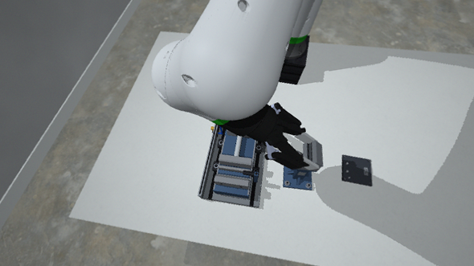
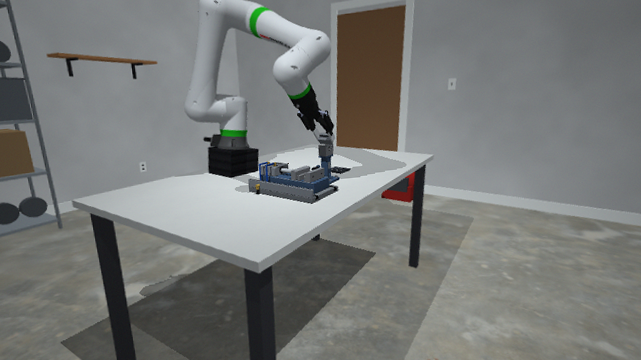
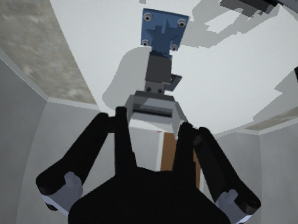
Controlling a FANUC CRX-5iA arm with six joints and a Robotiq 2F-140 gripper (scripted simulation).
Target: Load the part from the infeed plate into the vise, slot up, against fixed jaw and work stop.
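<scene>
My hand is 1 cm to the right of the part and 1 cm above it. From my hand the other things lie so: air cylinder rod 19 cm to the right, 13 cm below, 5 cm behind; then vise 19 cm to the right, 16 cm below, 3 cm behind; then air cylinder 19 cm to the right, 13 cm below, 12 cm behind.
</scene>
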